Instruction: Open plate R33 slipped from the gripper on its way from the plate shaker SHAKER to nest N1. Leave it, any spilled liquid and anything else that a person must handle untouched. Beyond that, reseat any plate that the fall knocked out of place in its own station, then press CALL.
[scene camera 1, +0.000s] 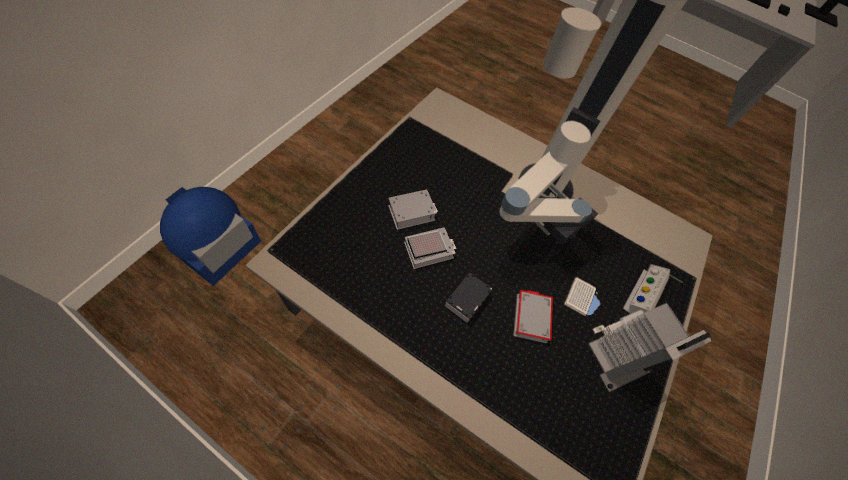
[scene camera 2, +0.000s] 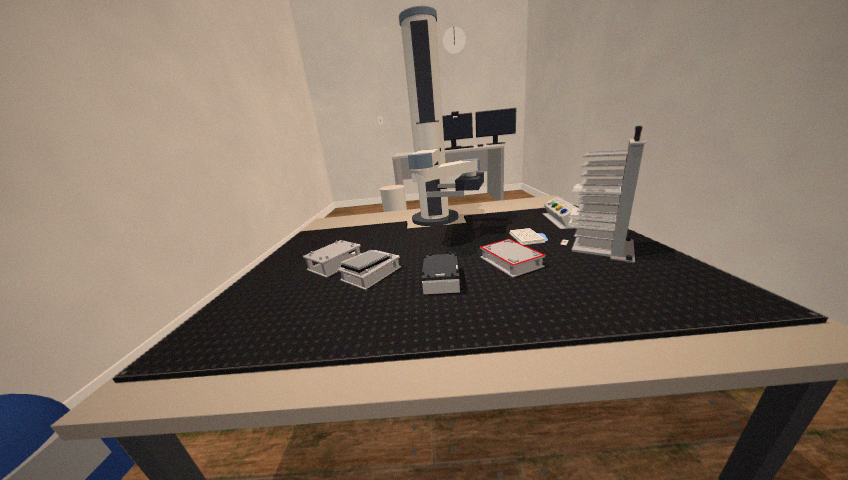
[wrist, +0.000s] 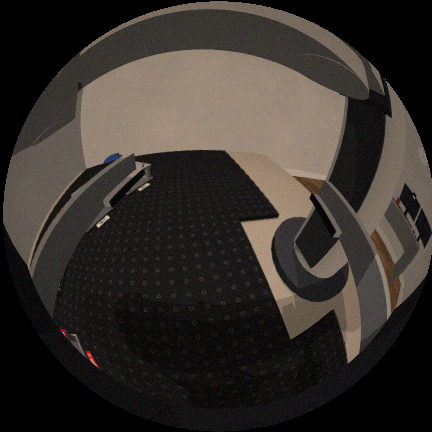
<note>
My gripper (scene camera 1: 535, 194) carries nothing. Also in view: a button box (scene camera 1: 651, 291) and a dark box device (scene camera 2: 440, 274).
My gripper shows as well in scene camera 2 (scene camera 2: 432, 190). The dark box device shows as well in scene camera 1 (scene camera 1: 468, 296).
</note>
